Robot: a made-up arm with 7 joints. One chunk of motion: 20 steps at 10 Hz.
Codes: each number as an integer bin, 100 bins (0 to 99) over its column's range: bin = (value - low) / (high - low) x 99, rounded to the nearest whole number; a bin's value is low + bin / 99 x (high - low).
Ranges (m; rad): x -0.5..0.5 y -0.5..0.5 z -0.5..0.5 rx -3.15..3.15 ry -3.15..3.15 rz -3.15..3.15
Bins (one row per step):
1: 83 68 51 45 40 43
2: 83 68 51 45 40 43
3: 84 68 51 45 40 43
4: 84 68 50 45 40 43
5: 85 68 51 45 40 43
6: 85 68 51 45 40 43
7: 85 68 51 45 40 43
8: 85 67 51 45 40 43
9: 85 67 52 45 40 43
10: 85 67 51 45 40 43
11: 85 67 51 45 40 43
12: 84 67 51 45 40 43
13: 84 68 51 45 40 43
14: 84 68 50 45 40 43
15: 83 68 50 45 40 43
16: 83 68 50 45 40 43
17: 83 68 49 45 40 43
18: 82 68 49 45 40 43
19: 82 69 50 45 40 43
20: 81 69 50 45 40 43
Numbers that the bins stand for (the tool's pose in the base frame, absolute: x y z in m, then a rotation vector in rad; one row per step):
1: 0.3384 0.1869 0.0152 -0.2864 -0.6045 -0.4136
2: 0.3384 0.1869 0.0152 -0.2864 -0.6045 -0.4136
3: 0.3485 0.1869 0.0152 -0.2864 -0.6045 -0.4136
4: 0.3485 0.1869 0.0051 -0.2864 -0.6045 -0.4136
5: 0.3586 0.1869 0.0152 -0.2864 -0.6045 -0.4136
6: 0.3586 0.1869 0.0152 -0.2864 -0.6045 -0.4136
7: 0.3586 0.1869 0.0152 -0.2864 -0.6045 -0.4136
8: 0.3586 0.1768 0.0152 -0.2864 -0.6045 -0.4136
9: 0.3586 0.1768 0.0253 -0.2864 -0.6045 -0.4136
10: 0.3586 0.1768 0.0152 -0.2864 -0.6045 -0.4136
11: 0.3586 0.1768 0.0152 -0.2864 -0.6045 -0.4136
12: 0.3485 0.1768 0.0152 -0.2864 -0.6045 -0.4136
13: 0.3485 0.1869 0.0152 -0.2864 -0.6045 -0.4136
14: 0.3485 0.1869 0.0051 -0.2864 -0.6045 -0.4136
15: 0.3384 0.1869 0.0051 -0.2864 -0.6045 -0.4136
16: 0.3384 0.1869 0.0051 -0.2864 -0.6045 -0.4136
17: 0.3384 0.1869 -0.0051 -0.2864 -0.6045 -0.4136
18: 0.3283 0.1869 -0.0051 -0.2864 -0.6045 -0.4136
19: 0.3283 0.1970 0.0051 -0.2864 -0.6045 -0.4136
20: 0.3182 0.1970 0.0051 -0.2864 -0.6045 -0.4136

